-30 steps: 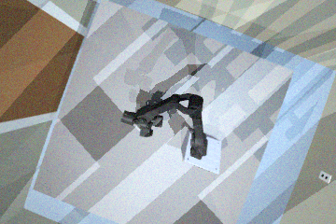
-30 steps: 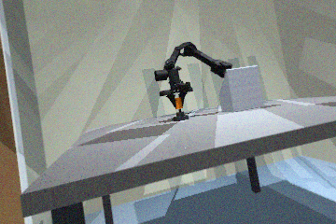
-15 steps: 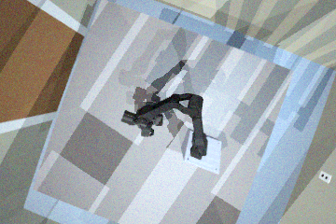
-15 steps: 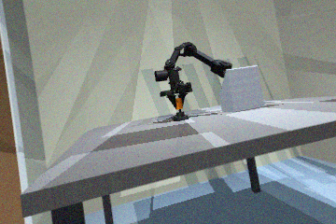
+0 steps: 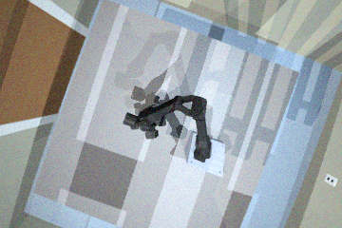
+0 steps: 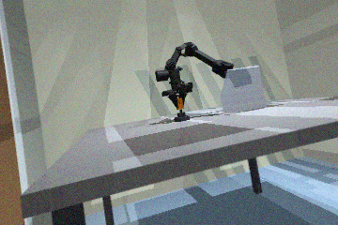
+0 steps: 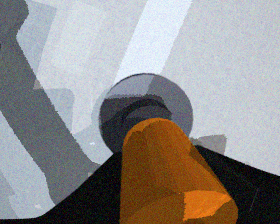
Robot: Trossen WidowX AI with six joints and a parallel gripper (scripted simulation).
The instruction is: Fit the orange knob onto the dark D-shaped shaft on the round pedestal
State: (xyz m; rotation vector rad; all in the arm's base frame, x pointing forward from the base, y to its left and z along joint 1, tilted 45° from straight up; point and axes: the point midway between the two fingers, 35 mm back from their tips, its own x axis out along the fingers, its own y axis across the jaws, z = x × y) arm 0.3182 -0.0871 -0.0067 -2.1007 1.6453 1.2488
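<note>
My gripper tip is 2 cm below the orange knob. Also, from my gripper tip: dark round pedestal 4 cm below.
</note>
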